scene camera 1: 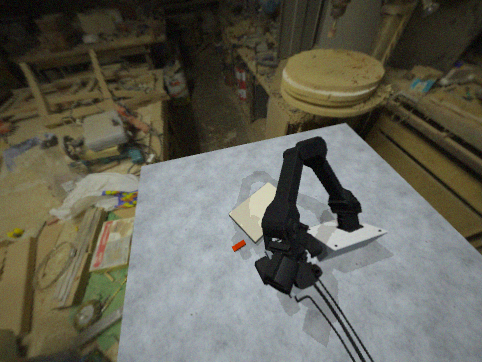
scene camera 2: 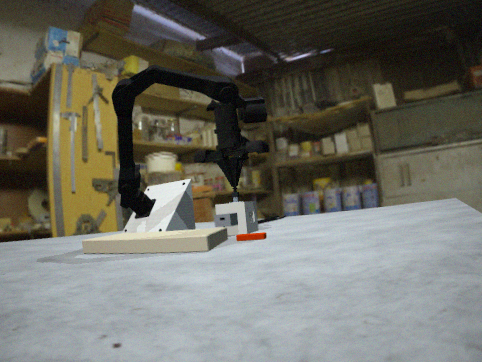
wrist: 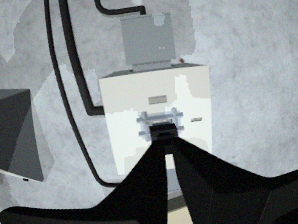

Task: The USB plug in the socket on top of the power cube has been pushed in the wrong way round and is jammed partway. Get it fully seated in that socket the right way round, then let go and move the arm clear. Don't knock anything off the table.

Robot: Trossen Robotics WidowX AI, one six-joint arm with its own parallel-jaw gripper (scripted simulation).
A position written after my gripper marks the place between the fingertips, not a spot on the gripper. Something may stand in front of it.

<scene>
My gripper [scene camera 2: 234,186] carries a USB plug.
</scene>
